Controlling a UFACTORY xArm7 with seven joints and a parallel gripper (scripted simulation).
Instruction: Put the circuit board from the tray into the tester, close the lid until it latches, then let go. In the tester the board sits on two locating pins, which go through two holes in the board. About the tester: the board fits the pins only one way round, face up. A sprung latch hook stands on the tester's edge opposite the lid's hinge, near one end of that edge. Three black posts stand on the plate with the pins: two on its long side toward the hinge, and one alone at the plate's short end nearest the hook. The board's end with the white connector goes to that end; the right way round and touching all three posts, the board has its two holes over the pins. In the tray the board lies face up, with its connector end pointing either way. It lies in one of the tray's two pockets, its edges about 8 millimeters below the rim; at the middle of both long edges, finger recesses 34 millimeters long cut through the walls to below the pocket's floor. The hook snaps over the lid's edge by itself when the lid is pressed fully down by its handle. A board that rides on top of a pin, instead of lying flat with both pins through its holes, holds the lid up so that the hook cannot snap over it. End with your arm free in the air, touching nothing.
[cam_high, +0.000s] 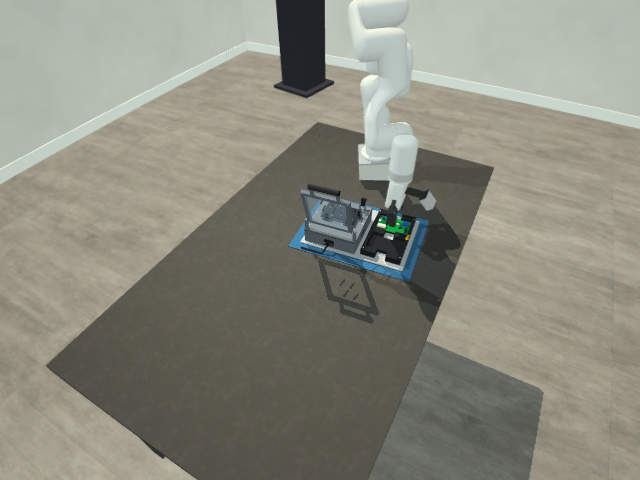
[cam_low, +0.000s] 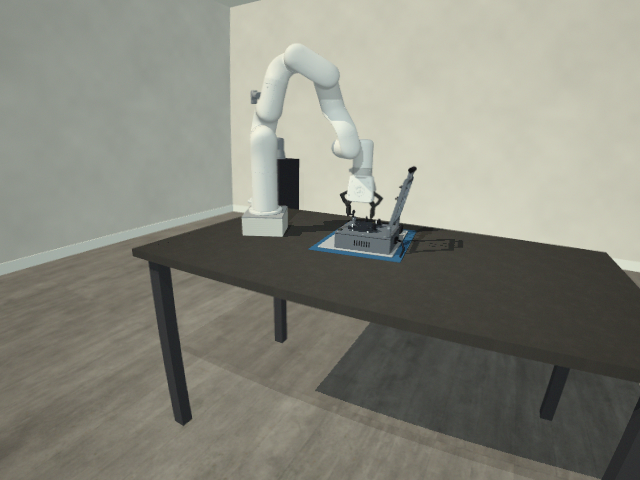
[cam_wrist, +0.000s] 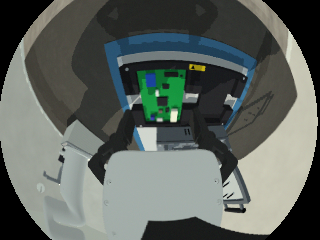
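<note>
My hand is 5 cm above the green circuit board. Round my hand: tester plate 11 cm ahead, 14 cm to the right; tester 12 cm ahead, 10 cm to the right, 5 cm above; latch hook 3 cm ahead, 11 cm to the right, 2 cm above.
</note>
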